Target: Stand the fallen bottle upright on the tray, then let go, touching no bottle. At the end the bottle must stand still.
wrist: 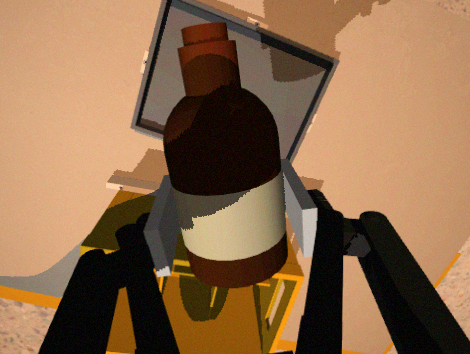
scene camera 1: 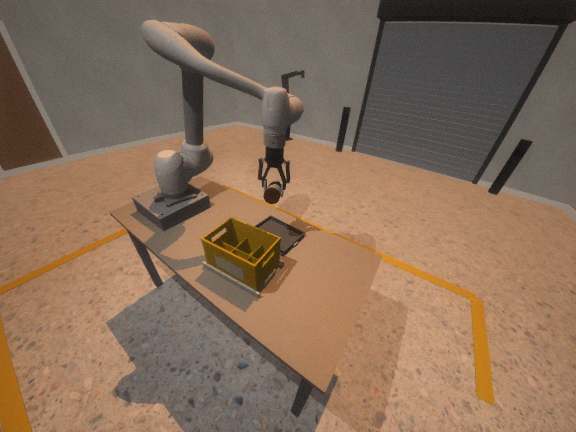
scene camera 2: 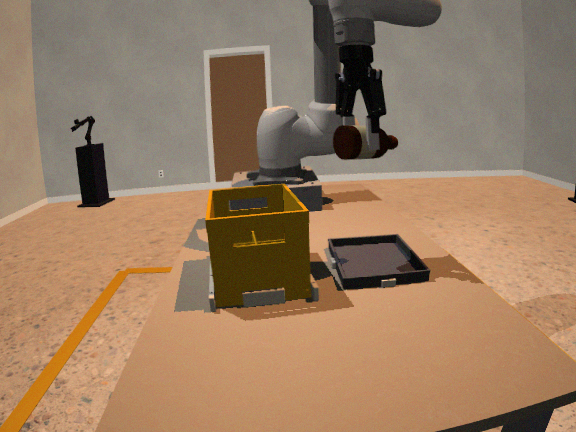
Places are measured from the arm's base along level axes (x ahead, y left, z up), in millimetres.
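Pixels of known places: gripper, between the fingertips: (wrist: 228,185) (scene camera 1: 273,194) (scene camera 2: 361,148); arm's base, origin of its link: (scene camera 1: 177,195) (scene camera 2: 281,178).
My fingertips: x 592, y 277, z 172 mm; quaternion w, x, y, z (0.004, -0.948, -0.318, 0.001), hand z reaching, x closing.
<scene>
Ahead of a thing's pixels: the offset from my fingertips to its top centre. "*": to the spot under its first point. Level surfaces: height alone.
A brown bottle @(17 mm back, 22 mm left, 52 mm up) (scene camera 1: 272,193) (scene camera 2: 348,142) (wrist: 222,145) with a cream label lies on its side in the air, held across its label. Its neck points right and away in the scene camera 2 view. My gripper (scene camera 1: 273,189) (scene camera 2: 360,131) (wrist: 228,185) points down and is shut on the bottle, with one grey pad on each side of the label. Both are high above the tray @(* 133 mm ahead, 44 mm left, 260 mm down) (scene camera 1: 296,245) (scene camera 2: 425,276) (wrist: 327,77), a dark square with low walls on the table. No bottle shows on the visible part of the tray floor.
A yellow crate @(70 mm ahead, 233 mm right, 94 mm down) (scene camera 1: 225,255) (scene camera 2: 260,265) (wrist: 292,300) with inner dividers stands right beside the tray, held by low pale strips on the table @(269 mm down) (scene camera 1: 320,310) (scene camera 2: 350,360) (wrist: 400,150). Small blocks sit at the tray's sides. The arm's base (scene camera 1: 170,210) is at the table's far end.
</scene>
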